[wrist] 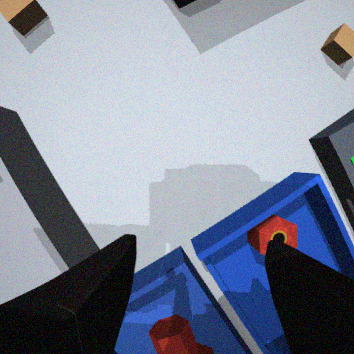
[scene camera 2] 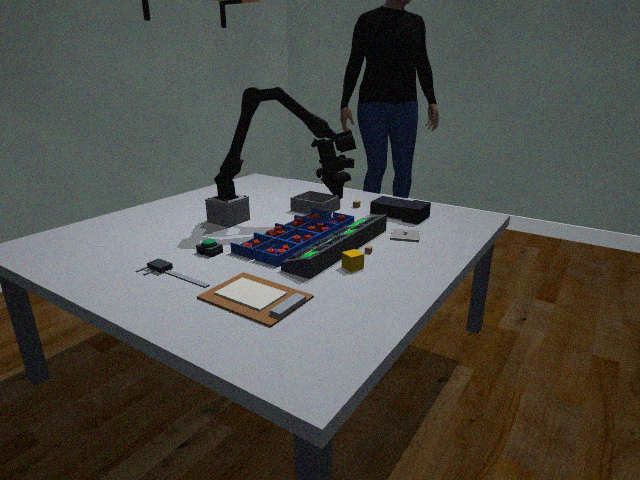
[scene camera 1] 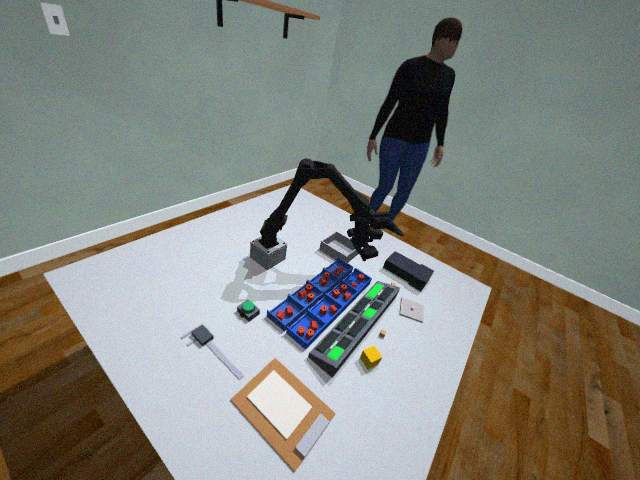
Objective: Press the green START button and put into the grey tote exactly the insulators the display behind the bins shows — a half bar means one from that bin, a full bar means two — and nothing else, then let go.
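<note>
My gripper [scene camera 1: 368,254] [scene camera 2: 338,194] [wrist: 201,248] is part open and empty, above the table between the grey tote [scene camera 1: 333,253] [scene camera 2: 310,206] [wrist: 45,190] and the far end of the blue bins [scene camera 1: 309,339] [scene camera 2: 263,256] [wrist: 250,210]. Red insulators [scene camera 1: 324,310] [wrist: 172,332] lie in the bins; one red insulator [wrist: 285,230] shows behind the right fingertip in the wrist view. No insulator shows in the visible part of the tote. The display [scene camera 1: 330,364] [scene camera 2: 336,252] has three green bars lit; the far bar [scene camera 1: 374,290] looks longest. The green START button [scene camera 1: 248,306] [scene camera 2: 208,241] stands left of the bins.
A black box [scene camera 1: 408,270] [scene camera 2: 399,209] stands at the far right. A yellow cube [scene camera 1: 371,357] [scene camera 2: 353,260], a small wooden cube [scene camera 1: 382,333] [scene camera 2: 368,250] and a pale plate [scene camera 1: 412,311] lie beyond the display. A caliper [scene camera 1: 224,359] and clipboard [scene camera 1: 238,399] lie nearer. A person [scene camera 1: 413,103] stands behind the table.
</note>
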